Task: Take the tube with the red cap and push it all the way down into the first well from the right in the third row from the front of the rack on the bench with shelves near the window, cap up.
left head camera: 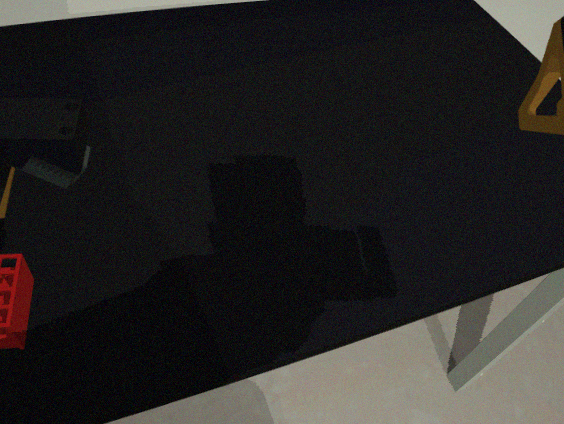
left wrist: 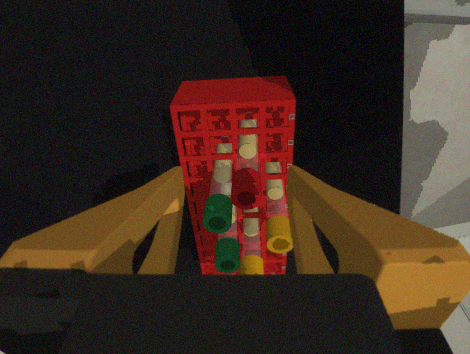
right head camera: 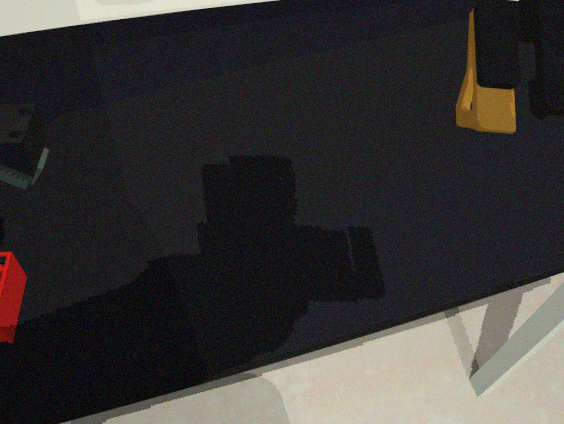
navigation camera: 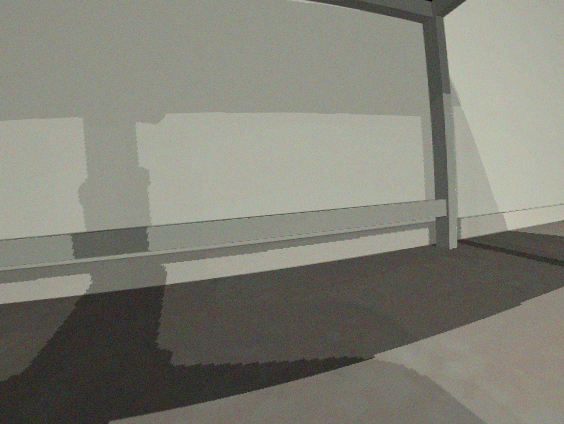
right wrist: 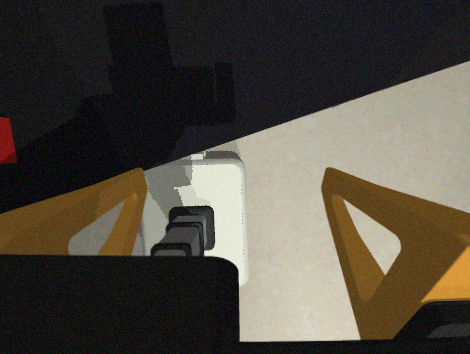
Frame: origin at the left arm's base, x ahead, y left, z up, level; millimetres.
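Seen in the pictures: left gripper, fingertip midpoint: (left wrist: pixel 235 178); right gripper, fingertip midpoint: (right head camera: pixel 528 121) (right wrist: pixel 234 177).
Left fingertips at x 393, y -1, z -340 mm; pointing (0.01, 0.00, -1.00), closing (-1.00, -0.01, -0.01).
Observation:
Pixels of each thing's top centre, then the offset from my left fingertips to it. Level surfaces: height alone.
- red rack at its top centre: (left wrist: pixel 239 208) 3 mm back, 103 mm left, 99 mm down
- red-capped tube at its top centre: (left wrist: pixel 249 196) 8 mm back, 39 mm left, 37 mm down
- bench top at its surface level: 156 mm down
The red rack (left head camera: pixel 25 300) (right head camera: pixel 14 295) (left wrist: pixel 235 92) (right wrist: pixel 6 142) stands on the dark bench top; its wells show in the left wrist view. The red-capped tube (left wrist: pixel 246 187) stands cap up in the rack, among green- and yellow-capped tubes. My left gripper (left wrist: pixel 235 178) is open and empty above the rack, its fingertips on either side of the rack in that view and apart from the red cap. In the left head camera, part of a left finger shows at the left edge. My right gripper (right wrist: pixel 234 177) is wide open and empty, away from the rack near the bench edge.
Two green-capped tubes (left wrist: pixel 218 214) (left wrist: pixel 228 255) and two yellow-capped tubes (left wrist: pixel 279 234) (left wrist: pixel 252 265) stand close around the red cap. The bench top (left head camera: pixel 375 165) (right head camera: pixel 375 165) bears the robot's shadow. A grey bench leg (left head camera: pixel 505 332) (navigation camera: pixel 440 150) stands below its edge.

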